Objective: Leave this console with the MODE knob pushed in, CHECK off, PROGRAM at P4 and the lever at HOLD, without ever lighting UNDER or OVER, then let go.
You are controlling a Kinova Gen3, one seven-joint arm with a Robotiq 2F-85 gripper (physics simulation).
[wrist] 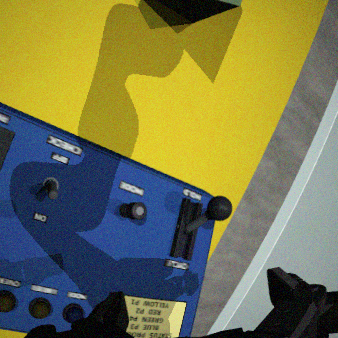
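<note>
The blue console [145, 245] fills the lower left. The CHECK toggle [51, 189] stands between its OFF and ON labels, its shaft pointing down the picture; its setting is hard to tell. The MODE knob [136, 211] sticks out; how far it is pushed in is unclear. The lever [219, 208] has a black ball and leaves its slot near the middle, its ball nearer the HOLD label. The UNDER lamp [40, 307], OVER lamp [7, 301] and blue MODE lamp [74, 313] look dark. The PROGRAM control does not show. My gripper [196, 296] is open and empty, its fingers at the bottom edge.
A cream card [155, 312] on the console lists colours with P1 to P4, partly behind the left finger. A dark panel [5, 146] shows at the left edge. The console lies on a yellow surface [200, 125] with a grey border [295, 120]. Arm shadows cross the console.
</note>
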